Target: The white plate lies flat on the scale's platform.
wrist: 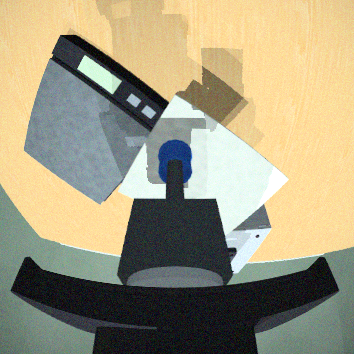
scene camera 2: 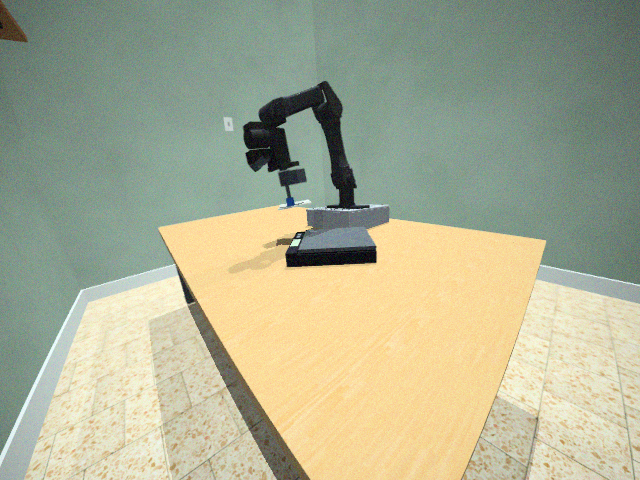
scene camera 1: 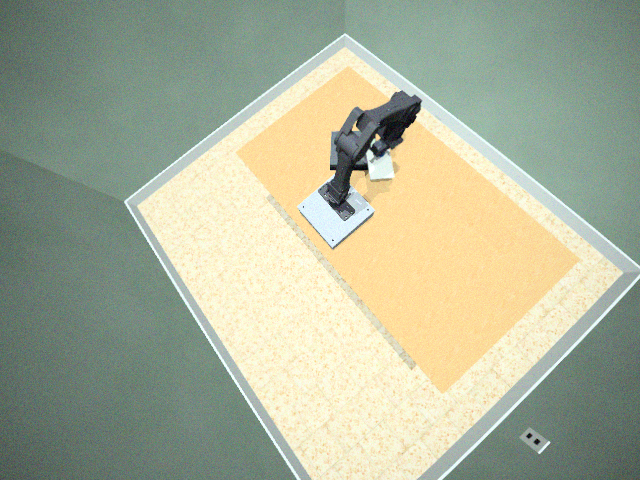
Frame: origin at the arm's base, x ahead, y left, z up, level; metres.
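Where they show: hand, tool point: (wrist: 174, 149) (scene camera 2: 291, 208) (scene camera 1: 380, 155); arm's base, link origin: (scene camera 2: 346, 207) (scene camera 1: 336, 201).
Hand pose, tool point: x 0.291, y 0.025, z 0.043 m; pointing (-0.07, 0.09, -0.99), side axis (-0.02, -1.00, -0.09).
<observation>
Each offset is from my tool point to the top centre of the thing. Level surfaces: height alone.
The white plate {dx -0.034, dy -0.033, dz +0.019 m} (scene camera 1: 381, 169) (scene camera 2: 302, 203) (wrist: 230, 170) hangs on my suction cup (scene camera 2: 290, 202) (wrist: 175, 162), held above the table and slightly tilted in the second scene view. My gripper is shut on the plate; the blue cup touches its upper face, off the plate's middle in the wrist view. The black scale {dx -0.025, dy +0.158, dz -0.076 m} (scene camera 1: 338, 149) (scene camera 2: 330, 257) (wrist: 70, 125) stands on the table with its grey platform bare of objects. In the wrist view the plate's edge overlaps the scale's near corner and the end of its button strip. The arm covers part of the scale in the first scene view.
The arm's light grey base block (scene camera 1: 333, 227) (scene camera 2: 330, 217) (wrist: 247, 247) stands on the wooden table {dz -0.121 m} (scene camera 1: 439, 232) (scene camera 2: 361, 335) (wrist: 300, 75), close to the scale. Shadows of the arm and plate fall on the table beside the scale's display end.
</observation>
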